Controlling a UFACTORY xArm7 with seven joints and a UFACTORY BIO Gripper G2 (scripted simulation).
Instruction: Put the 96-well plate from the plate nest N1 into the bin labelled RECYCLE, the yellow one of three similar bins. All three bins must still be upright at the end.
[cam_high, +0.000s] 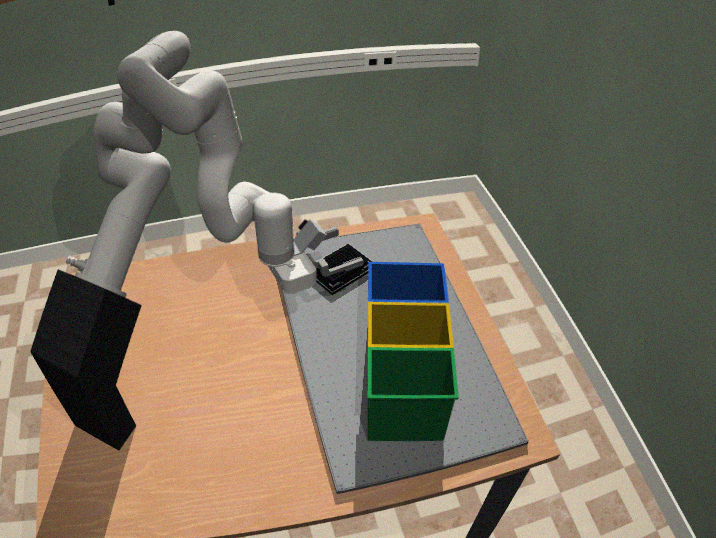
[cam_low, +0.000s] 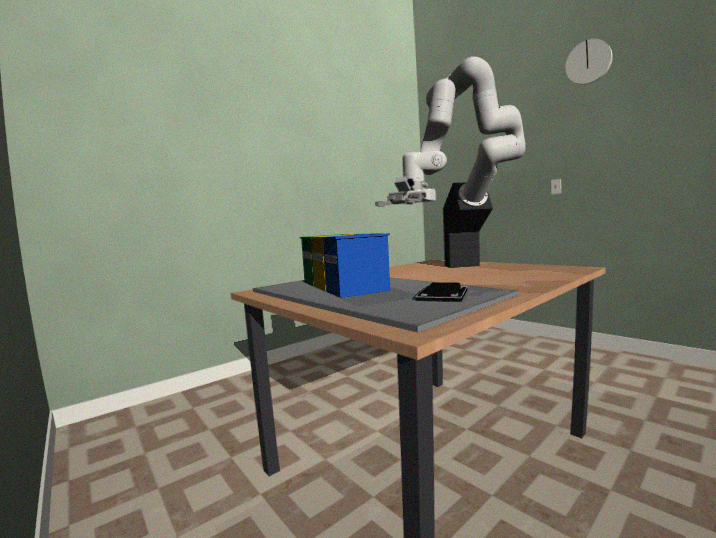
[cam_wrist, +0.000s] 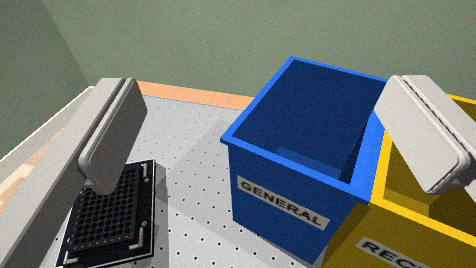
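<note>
Now: the black 96-well plate 26 cm below my hand, 23 cm to the left of it and 3 cm ahead of it. The rest, counted from my hand: blue bin 19 cm below, 15 cm ahead, 2 cm to the right; yellow bin 19 cm below, 15 cm to the right, 13 cm ahead; green bin 28 cm to the right, 19 cm below, 11 cm ahead.
</note>
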